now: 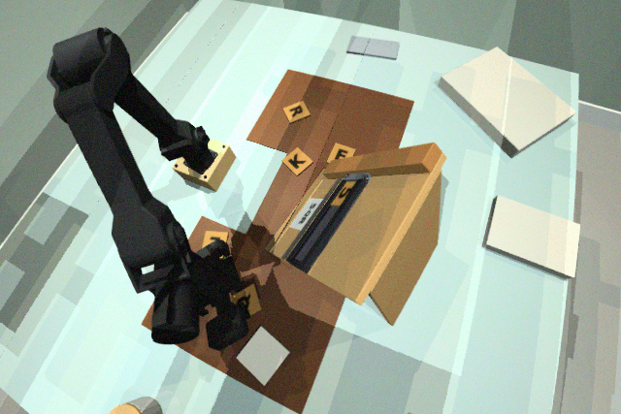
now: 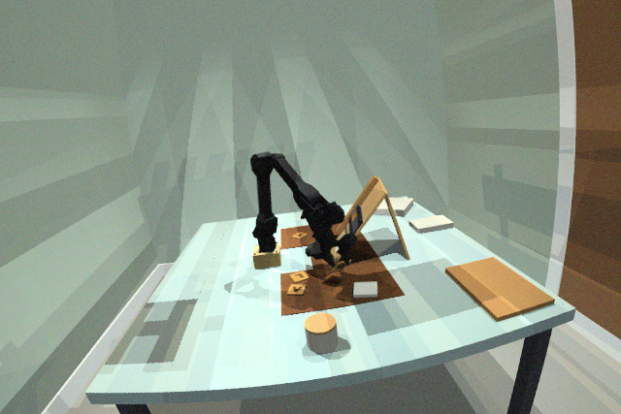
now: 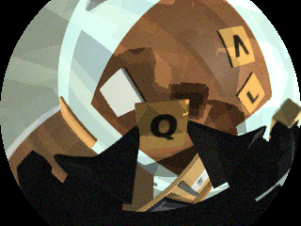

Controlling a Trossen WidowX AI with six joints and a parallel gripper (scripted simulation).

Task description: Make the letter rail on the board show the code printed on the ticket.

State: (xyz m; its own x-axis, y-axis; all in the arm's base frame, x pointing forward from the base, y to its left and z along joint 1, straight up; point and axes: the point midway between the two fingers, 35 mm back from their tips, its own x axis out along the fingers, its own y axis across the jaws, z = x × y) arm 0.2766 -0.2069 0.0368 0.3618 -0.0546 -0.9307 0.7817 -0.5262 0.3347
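My gripper tip is 1 cm short of the white ticket and 21 cm to the right of it. Round my gripper tip: q tile: right at my gripper tip; l tile: 15 cm behind, 6 cm to the left, 6 cm below; v tile: 16 cm behind, 3 cm to the right, 6 cm below.
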